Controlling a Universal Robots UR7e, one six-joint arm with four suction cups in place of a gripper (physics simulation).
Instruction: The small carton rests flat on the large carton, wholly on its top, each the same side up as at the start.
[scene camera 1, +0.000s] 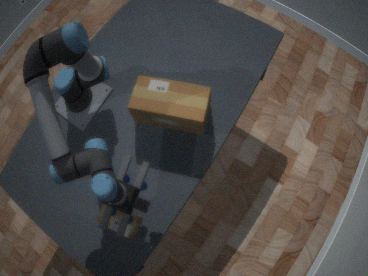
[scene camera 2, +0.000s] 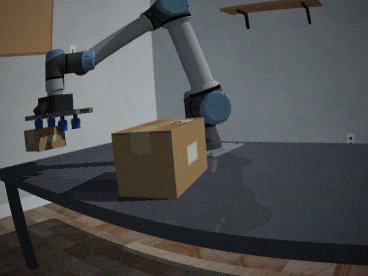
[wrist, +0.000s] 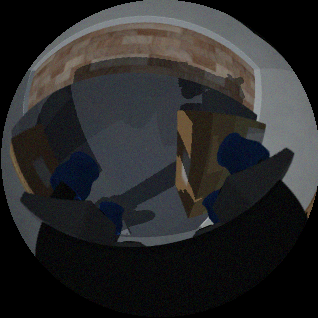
Note:
My suction head carries a small carton, clear of everything else. The table carries a large carton.

